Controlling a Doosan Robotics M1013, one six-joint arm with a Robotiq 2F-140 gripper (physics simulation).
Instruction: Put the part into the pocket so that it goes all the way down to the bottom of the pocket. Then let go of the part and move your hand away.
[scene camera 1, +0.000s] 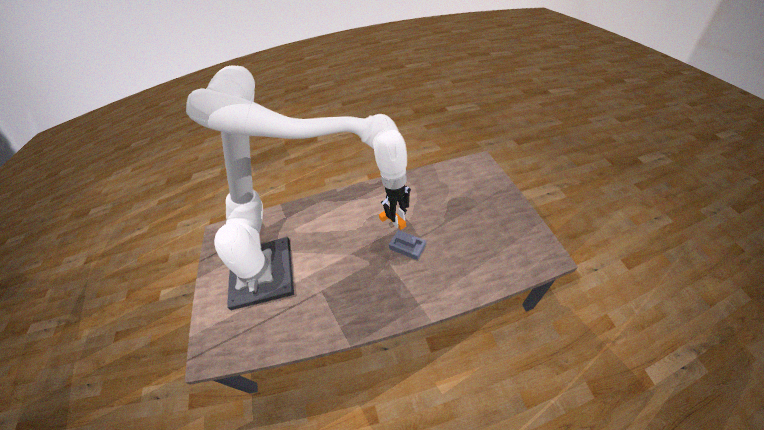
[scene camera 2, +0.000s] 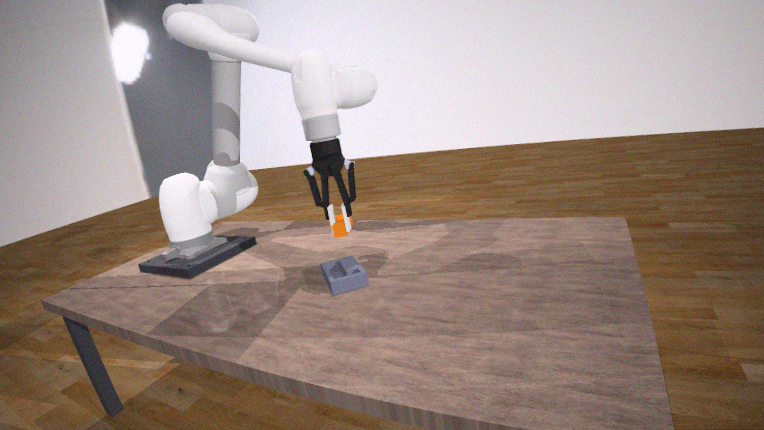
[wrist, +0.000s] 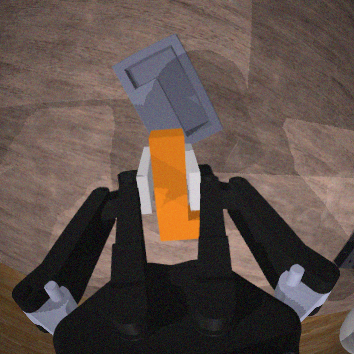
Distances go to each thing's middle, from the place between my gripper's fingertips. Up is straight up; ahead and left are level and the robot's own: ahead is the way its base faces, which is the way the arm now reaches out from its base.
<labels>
Right now the orange L-shaped part (wrist: 176, 221) is 20 mm behind my hand, 20 mm to the left of it and 10 mm above it. Also, from my hand: grey pocket block (scene camera 2: 345, 274) (20 mm ahead, 50 mm to the right, 100 mm below).
</labels>
